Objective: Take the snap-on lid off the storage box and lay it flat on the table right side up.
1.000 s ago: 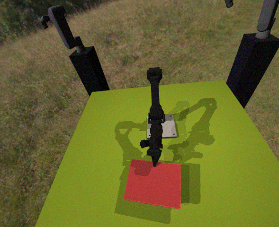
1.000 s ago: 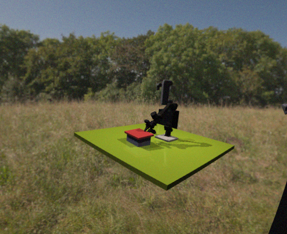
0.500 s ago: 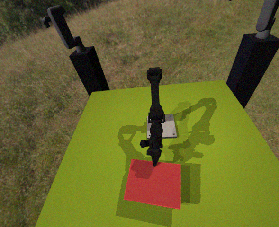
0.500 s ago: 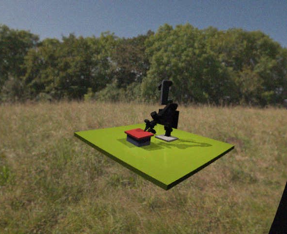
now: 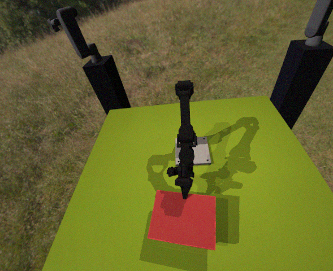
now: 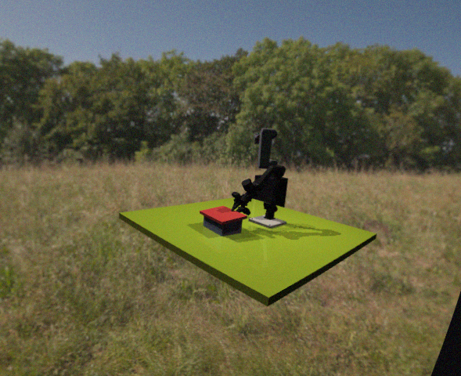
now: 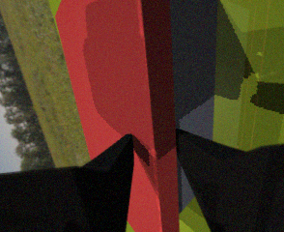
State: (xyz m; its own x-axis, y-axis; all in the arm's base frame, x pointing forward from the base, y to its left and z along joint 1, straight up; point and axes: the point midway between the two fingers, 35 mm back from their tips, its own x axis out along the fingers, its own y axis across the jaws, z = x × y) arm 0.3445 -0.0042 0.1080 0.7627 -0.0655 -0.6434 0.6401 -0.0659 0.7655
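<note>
My gripper tip is now 8 cm short of the red lid and 1 cm to the left of it. From my gripper tip the other things lie so: blue-grey storage box 8 cm ahead, 5 cm below, 1 cm to the right.
</note>
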